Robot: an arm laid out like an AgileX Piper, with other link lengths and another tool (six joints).
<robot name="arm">
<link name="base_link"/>
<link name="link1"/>
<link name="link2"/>
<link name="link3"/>
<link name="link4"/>
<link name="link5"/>
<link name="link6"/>
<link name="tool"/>
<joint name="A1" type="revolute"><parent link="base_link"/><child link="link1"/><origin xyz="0.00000 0.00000 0.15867" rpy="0.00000 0.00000 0.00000"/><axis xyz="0 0 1"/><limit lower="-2.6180" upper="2.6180"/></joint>
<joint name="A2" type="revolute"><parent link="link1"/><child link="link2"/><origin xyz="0.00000 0.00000 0.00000" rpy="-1.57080 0.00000 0.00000"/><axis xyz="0 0 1"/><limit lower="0.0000" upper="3.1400"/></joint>
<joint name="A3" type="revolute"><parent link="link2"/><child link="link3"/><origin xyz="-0.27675 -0.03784 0.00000" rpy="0.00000 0.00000 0.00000"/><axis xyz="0 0 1"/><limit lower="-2.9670" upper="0.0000"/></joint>
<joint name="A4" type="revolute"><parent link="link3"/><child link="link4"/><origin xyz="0.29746 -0.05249 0.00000" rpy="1.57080 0.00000 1.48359"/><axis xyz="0 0 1"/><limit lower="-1.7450" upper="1.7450"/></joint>
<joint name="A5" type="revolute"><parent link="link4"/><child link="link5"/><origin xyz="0.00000 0.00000 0.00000" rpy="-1.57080 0.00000 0.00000"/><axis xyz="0 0 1"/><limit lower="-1.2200" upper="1.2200"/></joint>
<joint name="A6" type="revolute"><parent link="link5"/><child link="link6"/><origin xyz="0.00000 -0.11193 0.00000" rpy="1.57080 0.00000 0.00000"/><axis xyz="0 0 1"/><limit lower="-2.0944" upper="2.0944"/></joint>
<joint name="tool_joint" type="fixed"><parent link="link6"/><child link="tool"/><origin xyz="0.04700 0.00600 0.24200" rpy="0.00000 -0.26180 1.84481"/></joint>
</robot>
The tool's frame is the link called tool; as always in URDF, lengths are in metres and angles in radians.
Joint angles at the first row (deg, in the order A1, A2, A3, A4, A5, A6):
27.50, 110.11, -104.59, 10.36, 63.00, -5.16
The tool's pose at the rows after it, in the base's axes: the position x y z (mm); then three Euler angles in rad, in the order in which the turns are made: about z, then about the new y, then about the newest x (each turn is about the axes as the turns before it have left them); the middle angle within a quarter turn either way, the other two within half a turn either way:
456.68 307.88 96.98 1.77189 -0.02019 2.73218
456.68 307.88 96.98 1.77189 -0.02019 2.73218
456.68 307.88 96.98 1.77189 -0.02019 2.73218
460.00 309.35 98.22 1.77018 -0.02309 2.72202
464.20 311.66 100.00 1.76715 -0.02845 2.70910
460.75 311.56 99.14 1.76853 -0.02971 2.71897
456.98 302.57 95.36 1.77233 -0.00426 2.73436
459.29 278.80 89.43 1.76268 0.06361 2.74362
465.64 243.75 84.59 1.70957 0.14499 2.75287
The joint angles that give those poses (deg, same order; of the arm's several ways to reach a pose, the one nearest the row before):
27.49, 110.11, -104.59, 10.36, 63.00, -5.16
27.49, 110.11, -104.59, 10.36, 63.00, -5.16
27.49, 110.11, -104.59, 10.36, 63.00, -5.16
27.49, 110.12, -104.59, 10.36, 62.39, -5.16
27.50, 110.11, -104.59, 10.42, 61.57, -5.11
27.49, 110.12, -104.59, 10.65, 62.10, -5.11
27.49, 110.11, -104.59, 9.49, 63.37, -5.11
27.50, 110.11, -104.59, 5.52, 64.88, -4.21
27.08, 110.12, -104.59, 0.00, 66.67, -1.13

